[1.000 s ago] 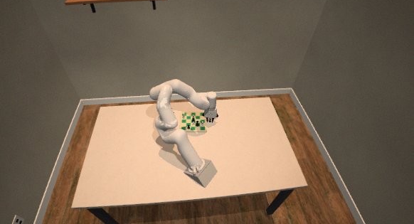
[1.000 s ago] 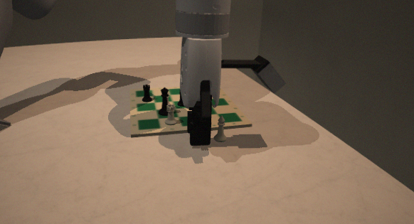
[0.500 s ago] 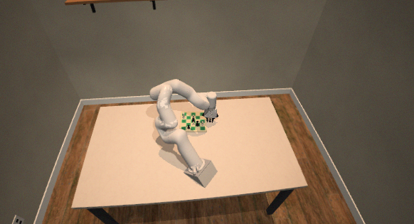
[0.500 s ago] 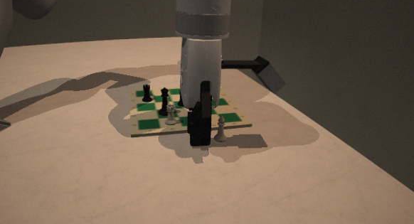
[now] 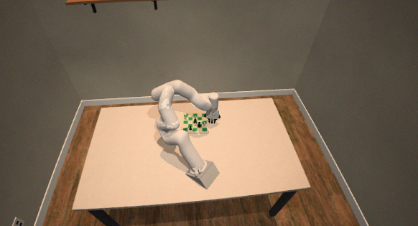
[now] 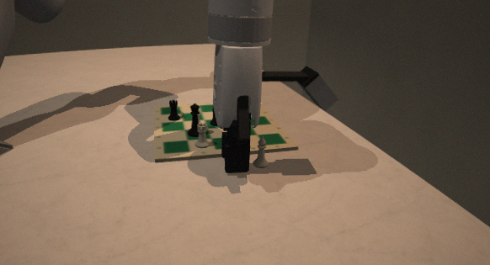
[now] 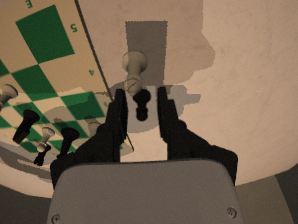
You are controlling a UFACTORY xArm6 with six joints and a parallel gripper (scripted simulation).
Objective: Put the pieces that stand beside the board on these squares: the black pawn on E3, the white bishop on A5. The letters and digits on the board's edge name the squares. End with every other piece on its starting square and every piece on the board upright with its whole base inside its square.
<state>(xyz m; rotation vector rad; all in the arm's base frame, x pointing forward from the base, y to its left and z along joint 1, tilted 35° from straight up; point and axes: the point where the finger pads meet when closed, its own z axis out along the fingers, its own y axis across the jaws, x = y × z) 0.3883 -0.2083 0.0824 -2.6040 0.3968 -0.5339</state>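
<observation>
My hand is 1 cm above the black pawn. The rest, counted from my hand: black bishop 2 cm ahead, 14 cm to the left; then black rook 5 cm behind, 18 cm to the left; then chessboard 2 cm ahead, 14 cm to the left, 2 cm below.
</observation>
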